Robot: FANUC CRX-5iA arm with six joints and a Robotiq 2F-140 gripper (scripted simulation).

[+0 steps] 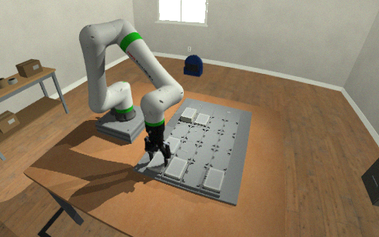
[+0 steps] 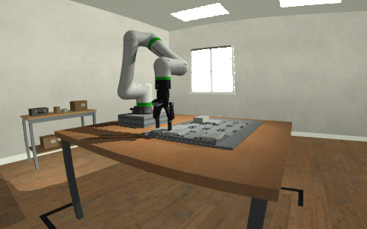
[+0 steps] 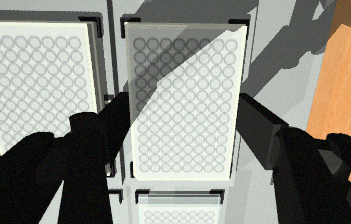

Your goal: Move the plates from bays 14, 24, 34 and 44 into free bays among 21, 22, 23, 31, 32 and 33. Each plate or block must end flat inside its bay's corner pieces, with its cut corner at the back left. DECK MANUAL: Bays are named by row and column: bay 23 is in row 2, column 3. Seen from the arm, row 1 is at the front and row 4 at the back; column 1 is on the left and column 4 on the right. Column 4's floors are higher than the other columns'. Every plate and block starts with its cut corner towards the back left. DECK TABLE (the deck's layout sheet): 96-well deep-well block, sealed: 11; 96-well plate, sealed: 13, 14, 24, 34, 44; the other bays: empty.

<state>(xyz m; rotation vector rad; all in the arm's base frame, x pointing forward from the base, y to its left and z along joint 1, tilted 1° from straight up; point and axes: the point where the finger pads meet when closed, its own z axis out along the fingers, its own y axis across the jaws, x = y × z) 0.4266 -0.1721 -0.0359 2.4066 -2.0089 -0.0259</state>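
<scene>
The sealed 96-well plate lies 16 cm to the left of my hand, 4 cm below it and 3 cm behind it. From my hand the other things lie so: bay label 43 (24 cm ahead, 21 cm to the left, 4 cm below); sealed deep-well block (48 cm to the left, 9 cm behind, 2 cm below).
</scene>
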